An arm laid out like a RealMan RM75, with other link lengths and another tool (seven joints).
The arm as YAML. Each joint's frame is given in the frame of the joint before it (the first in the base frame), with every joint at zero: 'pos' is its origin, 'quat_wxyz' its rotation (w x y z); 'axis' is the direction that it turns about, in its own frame. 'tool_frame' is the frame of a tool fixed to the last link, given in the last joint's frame.
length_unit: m
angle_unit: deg
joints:
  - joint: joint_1
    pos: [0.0, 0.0, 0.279]
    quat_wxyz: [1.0, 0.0, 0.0, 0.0]
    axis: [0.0, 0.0, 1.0]
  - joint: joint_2
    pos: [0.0, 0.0, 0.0]
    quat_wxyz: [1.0, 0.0, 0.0, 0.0]
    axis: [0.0, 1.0, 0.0]
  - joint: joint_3
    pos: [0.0, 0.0, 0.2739]
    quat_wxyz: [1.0, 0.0, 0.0, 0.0]
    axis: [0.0, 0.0, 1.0]
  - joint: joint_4
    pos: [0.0, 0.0, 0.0]
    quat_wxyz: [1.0, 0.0, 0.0, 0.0]
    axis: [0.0, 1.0, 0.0]
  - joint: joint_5
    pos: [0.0, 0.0, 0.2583]
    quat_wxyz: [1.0, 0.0, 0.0, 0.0]
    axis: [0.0, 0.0, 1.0]
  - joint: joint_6
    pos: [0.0, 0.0, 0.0]
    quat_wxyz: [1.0, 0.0, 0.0, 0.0]
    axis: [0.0, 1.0, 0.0]
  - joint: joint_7
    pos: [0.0, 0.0, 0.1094]
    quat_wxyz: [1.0, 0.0, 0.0, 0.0]
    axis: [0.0, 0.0, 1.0]
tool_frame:
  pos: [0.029, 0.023, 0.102]
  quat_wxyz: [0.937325, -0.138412, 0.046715, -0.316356]
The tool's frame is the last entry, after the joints.
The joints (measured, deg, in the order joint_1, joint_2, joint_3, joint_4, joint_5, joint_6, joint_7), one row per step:
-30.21, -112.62, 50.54, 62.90, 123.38, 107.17, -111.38
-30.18, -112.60, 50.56, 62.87, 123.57, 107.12, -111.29
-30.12, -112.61, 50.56, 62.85, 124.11, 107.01, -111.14
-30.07, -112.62, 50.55, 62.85, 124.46, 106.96, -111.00
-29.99, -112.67, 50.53, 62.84, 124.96, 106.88, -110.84
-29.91, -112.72, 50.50, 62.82, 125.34, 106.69, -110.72
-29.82, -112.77, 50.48, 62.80, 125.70, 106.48, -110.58
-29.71, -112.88, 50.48, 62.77, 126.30, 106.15, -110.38
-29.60, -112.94, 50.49, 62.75, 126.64, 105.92, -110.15
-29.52, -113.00, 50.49, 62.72, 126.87, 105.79, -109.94
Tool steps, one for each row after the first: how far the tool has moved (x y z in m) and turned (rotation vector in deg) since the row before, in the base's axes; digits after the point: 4 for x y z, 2 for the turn. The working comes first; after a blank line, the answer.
Tool pose at each row, in the base's axes (x y z in m, rotation vector in deg; the steps are taken from these numbers as rounded here):
-0.2129, 0.3754, 0.0572, 136.37, 92.17, 24.65
-0.2139, 0.3753, 0.0570, 136.47, 92.29, 24.42
-0.2162, 0.3751, 0.0564, 136.68, 92.66, 23.86
-0.2177, 0.3749, 0.0560, 136.84, 92.85, 23.49
-0.2198, 0.3745, 0.0553, 136.98, 93.17, 23.01
-0.2217, 0.3745, 0.0546, 137.15, 93.50, 22.75
-0.2236, 0.3746, 0.0540, 137.34, 93.80, 22.51
-0.2263, 0.3747, 0.0527, 137.62, 94.25, 22.07
-0.2282, 0.3746, 0.0519, 137.87, 94.44, 21.81
-0.2295, 0.3743, 0.0513, 138.02, 94.50, 21.62

-0.0010, -0.0001, -0.0002, 0.00, 0.21, 0.03
-0.0023, -0.0002, -0.0006, -0.01, 0.51, 0.12
-0.0015, -0.0002, -0.0004, -0.01, 0.33, 0.04
-0.0021, -0.0004, -0.0007, -0.03, 0.42, 0.12
-0.0019, 0.0000, -0.0007, 0.10, 0.33, 0.14
-0.0019, 0.0001, -0.0006, 0.12, 0.32, 0.11
-0.0027, 0.0001, -0.0013, 0.13, 0.52, 0.16
-0.0019, -0.0001, -0.0008, 0.11, 0.32, 0.03
-0.0013, -0.0003, -0.0006, 0.03, 0.19, -0.02

